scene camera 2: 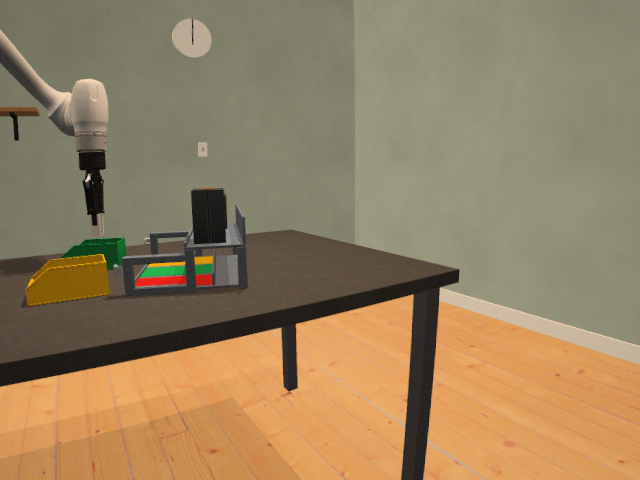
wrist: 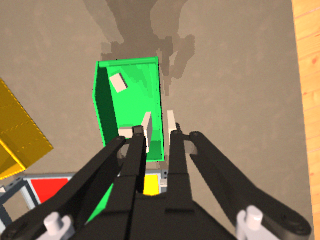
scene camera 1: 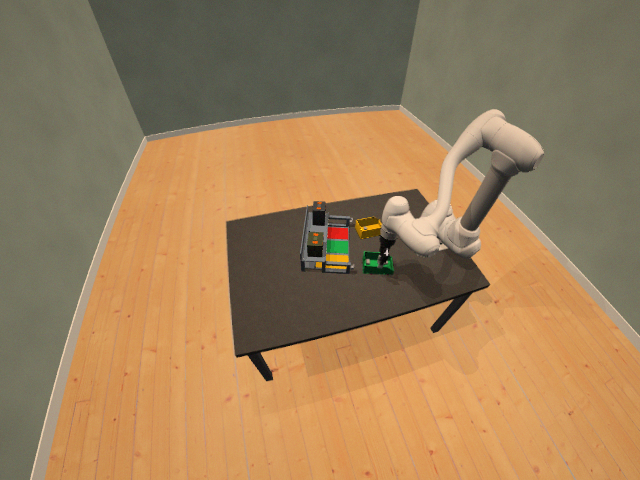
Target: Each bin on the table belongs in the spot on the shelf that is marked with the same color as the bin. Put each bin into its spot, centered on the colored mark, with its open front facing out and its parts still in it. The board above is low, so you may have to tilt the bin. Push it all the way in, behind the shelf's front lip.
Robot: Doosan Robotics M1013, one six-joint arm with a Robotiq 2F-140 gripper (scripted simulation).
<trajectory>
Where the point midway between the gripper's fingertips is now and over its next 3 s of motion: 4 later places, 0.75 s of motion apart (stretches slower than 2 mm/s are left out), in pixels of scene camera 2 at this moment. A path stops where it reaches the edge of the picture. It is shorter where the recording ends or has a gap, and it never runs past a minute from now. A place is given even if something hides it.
My gripper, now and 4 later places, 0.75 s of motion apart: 98, 235; 98, 242; 99, 248; 99, 248; 98, 243
</trajectory>
